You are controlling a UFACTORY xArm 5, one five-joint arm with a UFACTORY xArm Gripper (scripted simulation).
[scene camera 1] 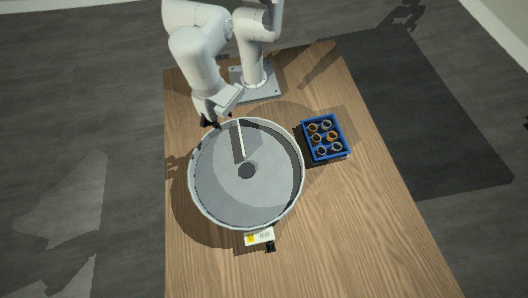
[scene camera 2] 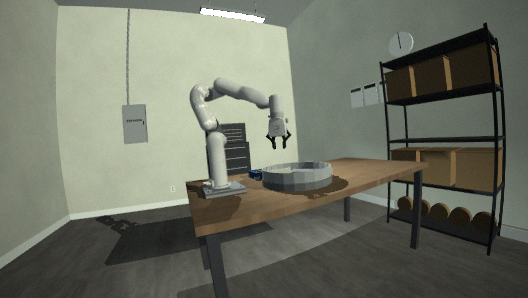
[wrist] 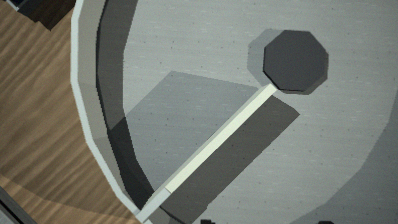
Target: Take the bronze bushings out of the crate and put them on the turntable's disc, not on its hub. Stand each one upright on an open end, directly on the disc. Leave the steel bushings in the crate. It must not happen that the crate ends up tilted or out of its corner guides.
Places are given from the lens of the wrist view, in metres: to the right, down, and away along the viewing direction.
grey turntable (wrist: 168, 82): -0.03, -0.03, 0.32
